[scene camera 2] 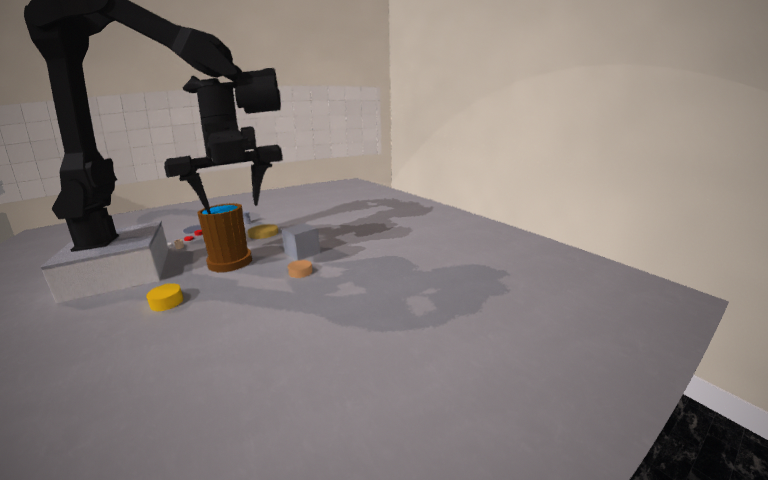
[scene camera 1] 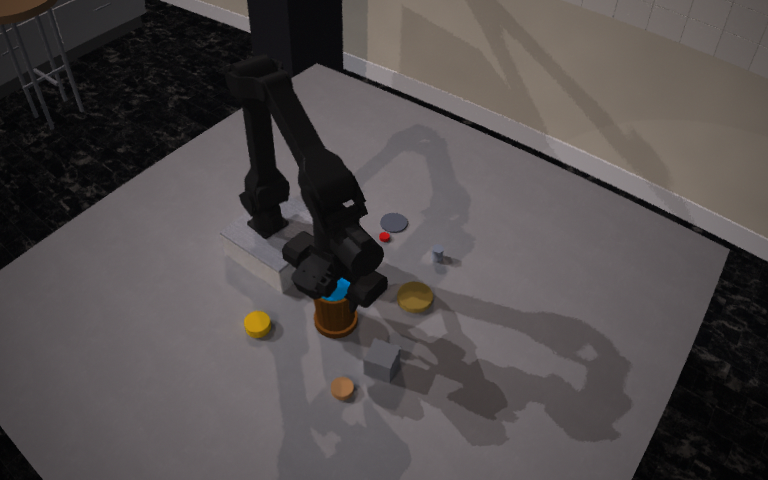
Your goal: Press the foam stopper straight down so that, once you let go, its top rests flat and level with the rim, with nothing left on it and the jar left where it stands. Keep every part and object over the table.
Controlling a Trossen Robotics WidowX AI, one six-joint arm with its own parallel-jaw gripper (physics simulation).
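The brown ribbed jar [scene camera 1: 335, 318] [scene camera 2: 225, 240] stands upright on the table. The blue foam stopper [scene camera 1: 338, 289] [scene camera 2: 223, 209] sits in its mouth, its top close to the rim; the far rim shows around it in scene camera 2. I cannot tell whether it is exactly level. My gripper [scene camera 1: 337, 296] [scene camera 2: 232, 208] points down over the jar and is open, with nothing between its fingers. In scene camera 2 one fingertip is at the left part of the stopper and rim, and the other is apart, right of the jar. The gripper body partly hides the stopper in scene camera 1.
A grey block [scene camera 1: 381, 360] [scene camera 2: 301, 242] and an orange disc [scene camera 1: 342, 388] [scene camera 2: 300, 268] lie near the jar. A yellow disc [scene camera 1: 257, 323] [scene camera 2: 164, 297], dark yellow disc [scene camera 1: 415, 297] [scene camera 2: 263, 231], red disc [scene camera 1: 384, 236], grey disc [scene camera 1: 394, 222] and small grey cylinder [scene camera 1: 437, 254] surround it.
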